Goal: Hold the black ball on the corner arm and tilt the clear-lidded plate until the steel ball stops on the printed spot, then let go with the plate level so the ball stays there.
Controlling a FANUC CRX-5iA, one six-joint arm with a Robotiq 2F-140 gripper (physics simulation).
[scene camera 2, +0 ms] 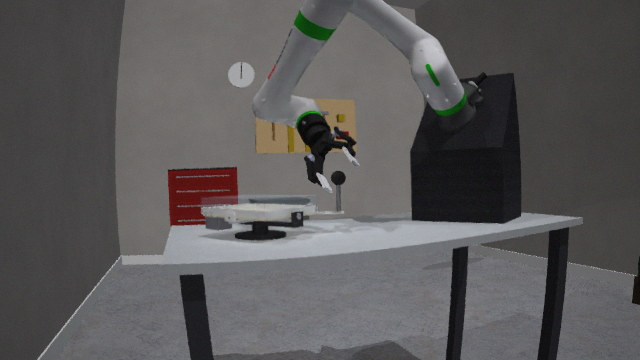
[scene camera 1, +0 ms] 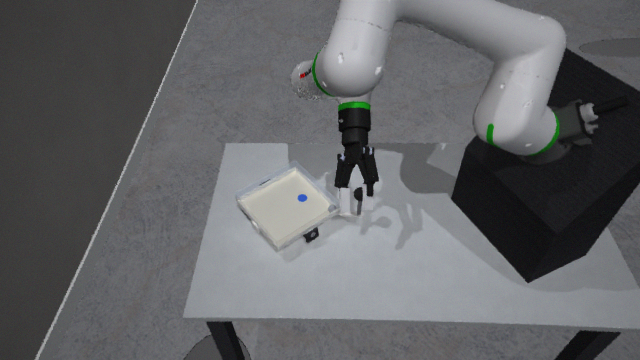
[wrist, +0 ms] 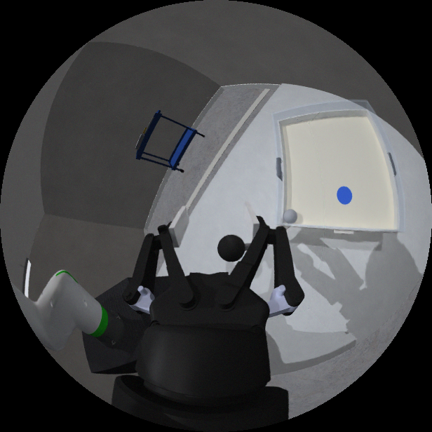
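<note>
The clear-lidded plate (scene camera 1: 272, 215) (wrist: 315, 160) has a cream floor with a blue printed spot (scene camera 1: 302, 198) (wrist: 344, 195). It looks near level in scene camera 2. The steel ball (scene camera 1: 332, 208) (wrist: 289, 216) lies in the plate's corner beside the corner arm, away from the spot. The black ball (scene camera 1: 358, 194) (scene camera 2: 338, 177) (wrist: 231, 248) stands on an upright post (scene camera 2: 338, 198) at the end of the arm (scene camera 1: 351, 215). My gripper (scene camera 1: 356, 201) (scene camera 2: 339, 169) (wrist: 215, 211) is open. Its fingers are spread to either side of the black ball, with nothing gripped; exact depth is unclear.
The plate stands on a black round base (scene camera 2: 260, 235) on the grey-white table (scene camera 1: 400, 280). A black bracket (scene camera 1: 311, 234) (scene camera 2: 297, 219) sits beside the plate. The robot's large black pedestal (scene camera 1: 500, 215) (scene camera 2: 465, 185) stands at the right. A red cabinet (scene camera 2: 202, 190) is behind the table.
</note>
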